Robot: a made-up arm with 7 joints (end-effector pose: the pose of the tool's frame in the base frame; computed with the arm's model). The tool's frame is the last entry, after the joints. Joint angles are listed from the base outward.
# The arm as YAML. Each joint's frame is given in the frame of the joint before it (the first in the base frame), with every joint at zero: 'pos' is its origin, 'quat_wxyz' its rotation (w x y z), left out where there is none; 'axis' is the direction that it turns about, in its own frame. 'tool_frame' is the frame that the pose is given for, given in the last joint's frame.
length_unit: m
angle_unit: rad
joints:
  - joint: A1
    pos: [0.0, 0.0, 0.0]
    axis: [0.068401, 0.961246, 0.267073]
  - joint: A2
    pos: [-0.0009, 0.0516, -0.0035]
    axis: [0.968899, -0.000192, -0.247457]
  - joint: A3
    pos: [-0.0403, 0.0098, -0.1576]
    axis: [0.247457, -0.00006, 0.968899]
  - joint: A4
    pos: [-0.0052, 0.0, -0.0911]
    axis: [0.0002, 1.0, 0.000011]
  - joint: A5
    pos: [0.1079, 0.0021, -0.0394]
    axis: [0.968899, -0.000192, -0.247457]
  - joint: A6
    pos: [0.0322, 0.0, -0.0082]
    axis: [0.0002, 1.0, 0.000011]
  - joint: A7
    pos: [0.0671, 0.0, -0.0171]
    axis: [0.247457, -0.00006, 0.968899]
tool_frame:
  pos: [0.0, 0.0, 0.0]
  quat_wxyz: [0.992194, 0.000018, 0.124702, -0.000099]
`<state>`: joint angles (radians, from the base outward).
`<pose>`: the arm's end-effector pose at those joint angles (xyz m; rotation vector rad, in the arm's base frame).
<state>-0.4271 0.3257 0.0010 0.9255 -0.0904 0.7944 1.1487</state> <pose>0.1759 0.1799 -0.4047 1.0602 1.2511 1.0910</pose>
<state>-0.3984 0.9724 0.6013 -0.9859 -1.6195 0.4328 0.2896</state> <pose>0.1467 0.1430 0.0228 -0.1609 -0.4818 -0.6267</pose>
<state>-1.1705 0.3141 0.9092 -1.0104 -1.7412 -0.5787 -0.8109</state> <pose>0.1271 0.1865 0.0361 -0.2377 -2.9015 -1.0160</pose>
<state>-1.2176 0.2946 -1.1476 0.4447 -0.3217 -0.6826 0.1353</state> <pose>0.3228 -0.1135 -0.1370 0.2739 -0.7948 -1.1193</pose>
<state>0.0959 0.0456 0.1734 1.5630 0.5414 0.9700 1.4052</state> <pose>-0.1942 0.1036 -0.3991 2.1902 1.8590 0.1114</pose>
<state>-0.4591 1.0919 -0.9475 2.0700 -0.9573 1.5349 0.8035</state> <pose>-0.0276 0.4038 -0.1359 -0.5750 -1.9394 -1.6703</pose>
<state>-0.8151 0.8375 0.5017 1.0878 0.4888 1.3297 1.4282</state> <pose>0.2231 0.3748 -0.1982 1.5250 1.3591 2.0725</pose>
